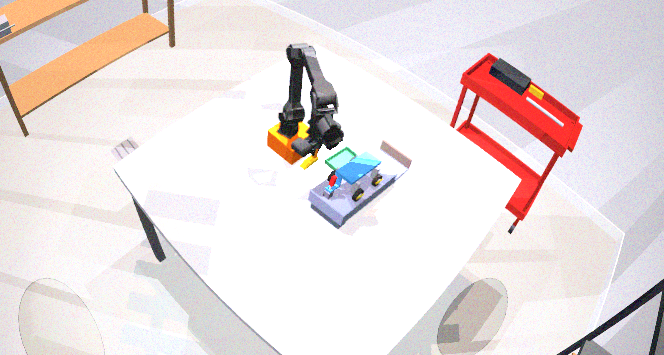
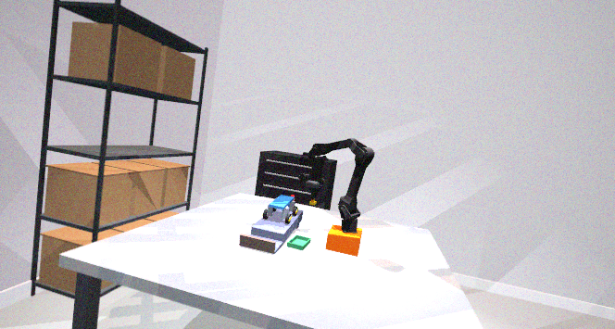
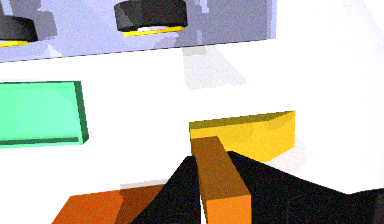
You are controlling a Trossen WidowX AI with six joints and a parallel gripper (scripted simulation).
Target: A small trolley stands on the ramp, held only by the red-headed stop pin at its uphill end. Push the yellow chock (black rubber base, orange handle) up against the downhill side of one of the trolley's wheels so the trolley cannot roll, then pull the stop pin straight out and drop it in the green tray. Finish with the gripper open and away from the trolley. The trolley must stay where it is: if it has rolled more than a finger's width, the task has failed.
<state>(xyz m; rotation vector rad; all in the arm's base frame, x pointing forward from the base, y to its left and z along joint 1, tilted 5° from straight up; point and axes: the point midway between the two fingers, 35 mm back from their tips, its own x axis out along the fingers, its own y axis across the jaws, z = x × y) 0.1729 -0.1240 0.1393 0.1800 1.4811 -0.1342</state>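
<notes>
Right now my gripper tip is 10 cm short of the red-headed stop pin, 5 cm to the left of it and 4 cm above it. Also, from my gripper tip: yellow chock 2 cm to the right, 1 cm below; green tray 18 cm to the left, 18 cm below, 3 cm ahead; trolley 14 cm ahead, 6 cm below, 5 cm to the left.
</notes>
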